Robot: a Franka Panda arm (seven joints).
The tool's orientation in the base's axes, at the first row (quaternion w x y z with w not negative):
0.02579, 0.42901, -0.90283, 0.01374
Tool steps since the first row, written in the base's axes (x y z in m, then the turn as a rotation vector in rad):
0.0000, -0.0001, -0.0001, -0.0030, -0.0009, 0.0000
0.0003, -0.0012, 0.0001, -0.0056, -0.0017, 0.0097
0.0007, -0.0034, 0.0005, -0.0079, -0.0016, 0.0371
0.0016, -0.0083, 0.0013, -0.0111, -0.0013, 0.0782
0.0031, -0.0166, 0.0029, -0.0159, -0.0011, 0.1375
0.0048, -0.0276, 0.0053, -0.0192, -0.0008, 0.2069
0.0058, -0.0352, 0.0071, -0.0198, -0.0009, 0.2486
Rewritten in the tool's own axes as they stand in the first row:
0.0001, -0.0001, 0.0001, 0.0026, 0.0018, 0.0001
0.0007, -0.0010, -0.0001, 0.0054, 0.0032, -0.0094
0.0022, -0.0027, -0.0004, 0.0084, 0.0050, -0.0367
0.0055, -0.0065, -0.0010, 0.0126, 0.0076, -0.0776
0.0111, -0.0129, -0.0022, 0.0189, 0.0113, -0.1367
0.0186, -0.0212, -0.0042, 0.0248, 0.0138, -0.2058
0.0240, -0.0267, -0.0056, 0.0277, 0.0141, -0.2474

